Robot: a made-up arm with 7 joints.
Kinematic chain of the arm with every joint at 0, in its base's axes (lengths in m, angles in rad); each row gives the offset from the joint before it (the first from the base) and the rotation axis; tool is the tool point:
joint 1: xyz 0 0.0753 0 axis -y
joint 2: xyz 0 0.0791 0 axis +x
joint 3: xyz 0 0 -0.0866 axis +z
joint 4: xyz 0 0 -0.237 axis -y
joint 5: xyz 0 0 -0.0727 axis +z
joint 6: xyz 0 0 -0.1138 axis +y
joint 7: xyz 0 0 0 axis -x
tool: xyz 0 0 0
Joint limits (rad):
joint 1: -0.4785..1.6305
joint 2: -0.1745..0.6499
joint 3: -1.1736..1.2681
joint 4: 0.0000..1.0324
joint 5: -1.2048..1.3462
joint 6: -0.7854..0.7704
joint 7: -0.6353..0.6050
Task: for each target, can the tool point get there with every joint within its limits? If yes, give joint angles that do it. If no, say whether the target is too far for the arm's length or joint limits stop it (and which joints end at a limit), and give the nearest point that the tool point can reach.
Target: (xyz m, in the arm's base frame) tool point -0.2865 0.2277 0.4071
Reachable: no: joint limits stop it (at a limit: joint 1, joint 2, joint 4) | nearest point 0.2806 0.4662 0.1596 | short by 0.663 m
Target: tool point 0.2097 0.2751 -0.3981
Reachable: yes | joints 0.2867 0.0190 0.9031 0.8735 0.0926 0.0544 -0.2120
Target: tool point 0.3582 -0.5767 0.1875
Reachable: no: too far | nearest point 0.3828 -0.0638 0.0849 | short by 0.524 m
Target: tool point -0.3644 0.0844 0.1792
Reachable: no: joint limits stop it (at a limit: joint 1, joint 2, joint 3, joint 4) | nearest point -0.1233 -0.0638 -0.3723 | short by 0.620 m
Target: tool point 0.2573 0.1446 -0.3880
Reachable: yes | joints 0.2729 -0.0184 -0.0118 0.8751 0.7318 -0.0043 0.4100
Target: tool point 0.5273 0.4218 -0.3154
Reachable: no: too far | nearest point 0.4014 0.3580 -0.2401 | short by 0.160 m
